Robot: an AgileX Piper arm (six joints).
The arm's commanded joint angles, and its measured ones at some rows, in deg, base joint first. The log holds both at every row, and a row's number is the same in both.
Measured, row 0:
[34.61, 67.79, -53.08, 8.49, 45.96, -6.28]
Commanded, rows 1 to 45:
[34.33, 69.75, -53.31, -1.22, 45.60, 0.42]
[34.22, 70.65, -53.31, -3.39, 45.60, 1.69]
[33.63, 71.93, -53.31, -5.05, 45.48, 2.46]
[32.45, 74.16, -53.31, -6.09, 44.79, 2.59]
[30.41, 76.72, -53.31, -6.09, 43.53, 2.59]
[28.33, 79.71, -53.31, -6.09, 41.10, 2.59]
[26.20, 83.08, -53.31, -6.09, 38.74, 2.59]
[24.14, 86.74, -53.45, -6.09, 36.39, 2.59]
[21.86, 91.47, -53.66, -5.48, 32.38, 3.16]
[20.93, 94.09, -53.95, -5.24, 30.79, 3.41]
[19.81, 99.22, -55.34, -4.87, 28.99, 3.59]
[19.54, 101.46, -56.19, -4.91, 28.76, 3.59]
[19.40, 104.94, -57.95, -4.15, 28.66, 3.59]
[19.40, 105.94, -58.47, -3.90, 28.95, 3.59]
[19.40, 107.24, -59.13, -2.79, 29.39, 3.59]
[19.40, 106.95, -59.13, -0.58, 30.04, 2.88]
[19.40, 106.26, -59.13, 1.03, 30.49, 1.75]
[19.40, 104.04, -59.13, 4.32, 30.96, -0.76]
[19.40, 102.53, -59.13, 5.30, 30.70, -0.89]
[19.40, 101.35, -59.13, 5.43, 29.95, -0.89]
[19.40, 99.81, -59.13, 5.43, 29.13, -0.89]
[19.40, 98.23, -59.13, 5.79, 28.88, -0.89]
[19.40, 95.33, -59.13, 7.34, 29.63, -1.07]
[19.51, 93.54, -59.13, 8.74, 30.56, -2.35]
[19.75, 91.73, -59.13, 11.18, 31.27, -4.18]
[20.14, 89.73, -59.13, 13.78, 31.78, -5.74]
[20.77, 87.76, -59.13, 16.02, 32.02, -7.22]
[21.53, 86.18, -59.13, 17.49, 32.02, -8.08]
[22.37, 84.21, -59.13, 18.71, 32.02, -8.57]
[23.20, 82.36, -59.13, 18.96, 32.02, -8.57]
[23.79, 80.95, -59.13, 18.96, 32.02, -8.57]
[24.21, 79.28, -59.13, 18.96, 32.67, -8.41]
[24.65, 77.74, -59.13, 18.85, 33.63, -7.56]
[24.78, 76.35, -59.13, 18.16, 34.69, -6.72]
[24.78, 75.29, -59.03, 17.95, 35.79, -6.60]
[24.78, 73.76, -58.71, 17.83, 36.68, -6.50]
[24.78, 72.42, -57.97, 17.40, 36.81, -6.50]
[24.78, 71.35, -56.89, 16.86, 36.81, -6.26]
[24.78, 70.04, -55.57, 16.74, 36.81, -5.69]
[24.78, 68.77, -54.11, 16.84, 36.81, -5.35]
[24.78, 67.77, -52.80, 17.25, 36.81, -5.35]
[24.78, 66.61, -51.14, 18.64, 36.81, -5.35]
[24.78, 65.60, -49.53, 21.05, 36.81, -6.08]
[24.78, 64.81, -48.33, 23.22, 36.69, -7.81]
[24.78, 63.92, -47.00, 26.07, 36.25, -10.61]
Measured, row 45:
[24.68, 67.33, -51.85, 19.17, 36.49, -5.62]
